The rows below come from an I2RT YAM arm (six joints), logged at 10 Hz.
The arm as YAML. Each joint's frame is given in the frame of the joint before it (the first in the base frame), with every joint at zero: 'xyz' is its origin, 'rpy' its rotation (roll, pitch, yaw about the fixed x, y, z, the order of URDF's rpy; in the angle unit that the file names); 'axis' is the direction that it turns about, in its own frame. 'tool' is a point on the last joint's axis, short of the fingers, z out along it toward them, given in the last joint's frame.
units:
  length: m
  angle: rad
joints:
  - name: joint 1
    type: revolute
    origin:
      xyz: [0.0, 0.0, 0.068]
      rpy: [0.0, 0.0, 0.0]
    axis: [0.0, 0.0, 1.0]
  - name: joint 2
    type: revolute
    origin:
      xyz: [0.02, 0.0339, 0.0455]
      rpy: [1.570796, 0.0, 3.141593]
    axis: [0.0, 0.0, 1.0]
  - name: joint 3
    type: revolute
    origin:
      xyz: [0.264, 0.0, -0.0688]
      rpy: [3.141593, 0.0, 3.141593]
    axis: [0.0, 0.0, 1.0]
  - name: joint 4
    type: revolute
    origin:
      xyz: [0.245, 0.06, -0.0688]
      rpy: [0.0, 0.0, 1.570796]
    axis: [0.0, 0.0, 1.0]
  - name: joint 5
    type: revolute
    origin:
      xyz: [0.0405, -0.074, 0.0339]
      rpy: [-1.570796, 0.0, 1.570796]
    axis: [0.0, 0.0, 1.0]
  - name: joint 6
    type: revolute
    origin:
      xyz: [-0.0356, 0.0, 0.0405]
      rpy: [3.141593, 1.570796, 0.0]
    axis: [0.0, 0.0, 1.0]
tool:
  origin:
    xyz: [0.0, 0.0, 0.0]
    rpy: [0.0, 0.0, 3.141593]
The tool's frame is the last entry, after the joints.
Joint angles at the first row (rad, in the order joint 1, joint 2, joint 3, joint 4, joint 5, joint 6):
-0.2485, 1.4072, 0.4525, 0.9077, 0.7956, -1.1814
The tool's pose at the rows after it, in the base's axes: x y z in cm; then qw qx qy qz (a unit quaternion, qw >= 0):
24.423 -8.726 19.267 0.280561 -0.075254 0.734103 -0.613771
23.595 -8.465 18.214 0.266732 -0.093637 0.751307 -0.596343
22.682 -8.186 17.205 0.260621 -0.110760 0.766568 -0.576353
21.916 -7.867 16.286 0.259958 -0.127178 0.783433 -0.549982
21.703 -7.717 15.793 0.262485 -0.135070 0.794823 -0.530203
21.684 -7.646 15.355 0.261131 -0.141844 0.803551 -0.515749
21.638 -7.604 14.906 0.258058 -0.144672 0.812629 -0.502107
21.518 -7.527 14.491 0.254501 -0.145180 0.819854 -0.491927
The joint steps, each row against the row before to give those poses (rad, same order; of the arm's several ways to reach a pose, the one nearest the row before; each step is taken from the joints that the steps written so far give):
0.0031, -0.0211, -0.0343, -0.0668, -0.0052, 0.0277
0.0000, -0.0253, -0.0331, -0.0707, -0.0202, 0.0236
-0.0016, -0.0277, -0.0369, -0.0585, -0.0334, 0.0265
0.0000, -0.0264, -0.0281, -0.0693, -0.0453, 0.0381
0.0000, -0.0059, -0.0059, -0.0446, -0.0336, 0.0315
0.0000, 0.0075, 0.0003, -0.0287, -0.0225, 0.0194
-0.0007, 0.0086, 0.0003, -0.0284, -0.0163, 0.0233
0.0009, 0.0062, -0.0034, -0.0205, -0.0081, 0.0206

